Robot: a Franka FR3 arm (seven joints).
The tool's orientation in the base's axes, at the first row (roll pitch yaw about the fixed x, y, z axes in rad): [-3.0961 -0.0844 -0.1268]
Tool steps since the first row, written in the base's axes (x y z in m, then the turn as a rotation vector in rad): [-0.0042 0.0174 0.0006 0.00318 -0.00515 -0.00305]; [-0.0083 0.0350 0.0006 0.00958 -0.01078 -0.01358]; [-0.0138 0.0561 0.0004 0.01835 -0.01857 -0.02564]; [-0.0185 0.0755 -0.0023 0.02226 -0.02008 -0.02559]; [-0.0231 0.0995 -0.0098 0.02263 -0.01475 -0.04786]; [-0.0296 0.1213 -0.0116 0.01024 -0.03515 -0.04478]
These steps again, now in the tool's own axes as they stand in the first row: [-0.0063 -0.0168 -0.0004 0.00354 0.00485 0.00314]; [-0.0126 -0.0337 -0.0001 0.00968 0.01013 0.01400]; [-0.0207 -0.0539 0.0003 0.01832 0.01732 0.02652]; [-0.0280 -0.0725 0.0032 0.02238 0.01834 0.02677]; [-0.0362 -0.0954 0.0111 0.02019 0.01402 0.04915]; [-0.0455 -0.1161 0.0131 0.01078 0.03562 0.04428]
